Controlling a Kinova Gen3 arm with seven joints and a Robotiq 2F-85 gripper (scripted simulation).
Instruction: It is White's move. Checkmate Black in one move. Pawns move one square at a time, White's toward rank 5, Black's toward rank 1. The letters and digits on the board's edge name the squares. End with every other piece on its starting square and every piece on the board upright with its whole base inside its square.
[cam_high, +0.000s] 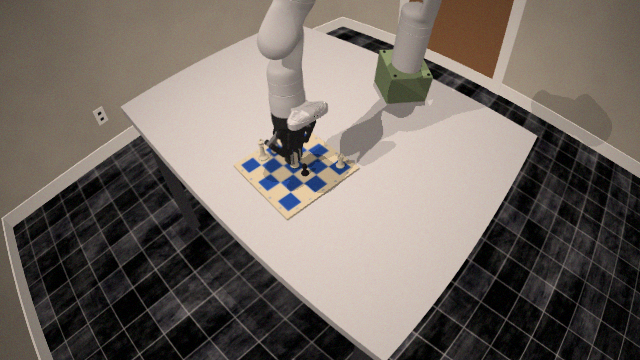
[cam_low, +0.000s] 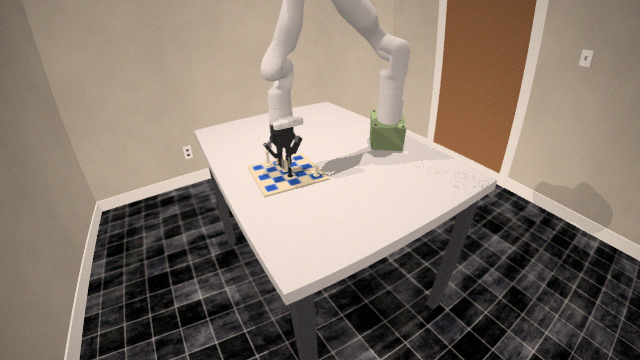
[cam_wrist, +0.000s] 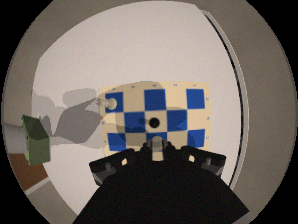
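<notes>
Right now the chessboard is 40 mm below my hand. Also, from my hand: white pawn: 70 mm to the right, 20 mm below; then black pawn: 30 mm to the left, 20 mm below; then tall black piece: 70 mm to the right, 40 mm behind, 10 mm below.
</notes>
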